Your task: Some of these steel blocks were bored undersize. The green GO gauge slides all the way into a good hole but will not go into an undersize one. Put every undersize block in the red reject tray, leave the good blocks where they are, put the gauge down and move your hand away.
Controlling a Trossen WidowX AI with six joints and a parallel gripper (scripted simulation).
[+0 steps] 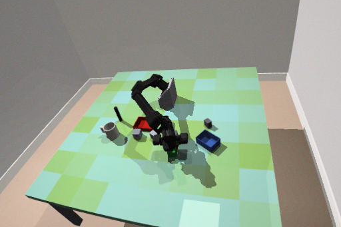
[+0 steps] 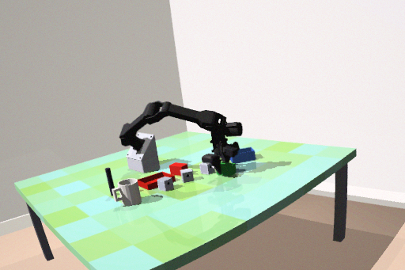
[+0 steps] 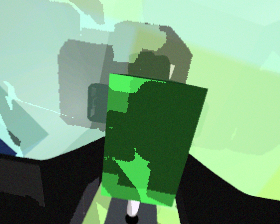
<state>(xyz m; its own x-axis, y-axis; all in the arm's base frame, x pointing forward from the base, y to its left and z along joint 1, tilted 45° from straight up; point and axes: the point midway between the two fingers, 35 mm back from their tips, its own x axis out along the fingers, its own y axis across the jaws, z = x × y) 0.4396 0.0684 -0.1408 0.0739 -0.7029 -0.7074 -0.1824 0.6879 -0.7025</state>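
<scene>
Right now the steel block is 9 cm behind my gripper tip, 2 cm to the right of it and 1 cm above it. From my gripper tip the other things lie so: green GO gauge: 1 cm behind, 2 cm above; blue tray: 7 cm behind, 19 cm to the left; darker grey block: 21 cm behind, 17 cm to the left, 1 cm above.
</scene>
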